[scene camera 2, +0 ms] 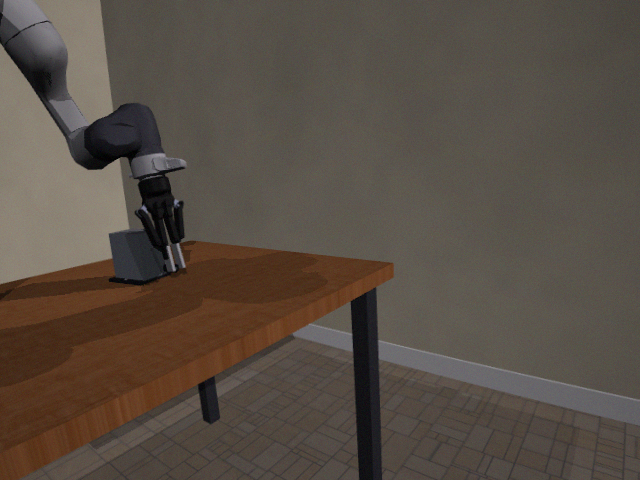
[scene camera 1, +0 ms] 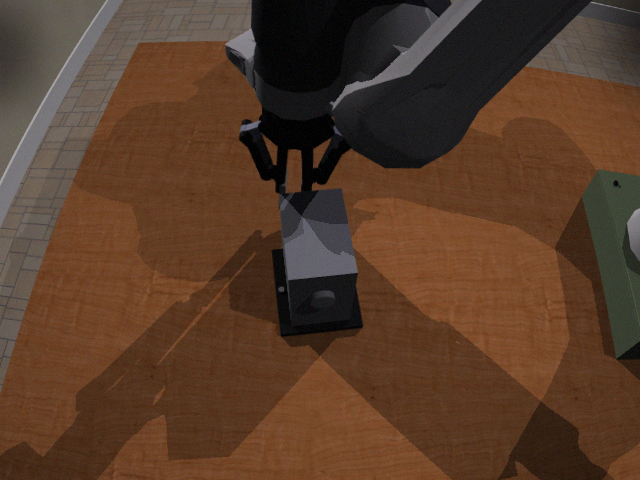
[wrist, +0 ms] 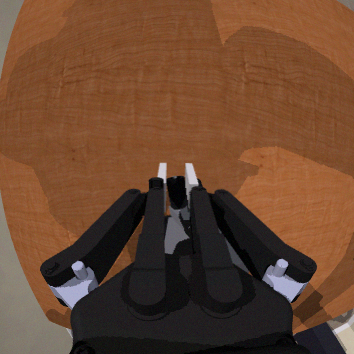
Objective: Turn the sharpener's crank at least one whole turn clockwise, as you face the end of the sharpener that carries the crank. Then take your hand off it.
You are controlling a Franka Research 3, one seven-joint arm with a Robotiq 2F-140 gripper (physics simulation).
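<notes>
The grey box-shaped sharpener (scene camera 1: 320,253) (scene camera 2: 129,255) stands upright on its black base (scene camera 1: 282,328). A round knob (scene camera 1: 324,298) is on its near face in the first scene view. The crank is on the opposite end, hidden there by the body. In the wrist view the crank's black handle (wrist: 176,192) lies between the two light finger pads, with part of the grey crank arm showing behind it. My gripper (scene camera 1: 293,188) (scene camera 2: 176,267) (wrist: 175,173) points down at the crank end and is shut on the crank handle. The fingers hide most of the crank arm.
A green block (scene camera 1: 602,258) with a white rounded thing (scene camera 1: 634,235) on it stands at the right edge of the first scene view. The wooden table (scene camera 1: 382,428) (scene camera 2: 248,289) carries the sharpener. The arm reaches in above the sharpener's crank end.
</notes>
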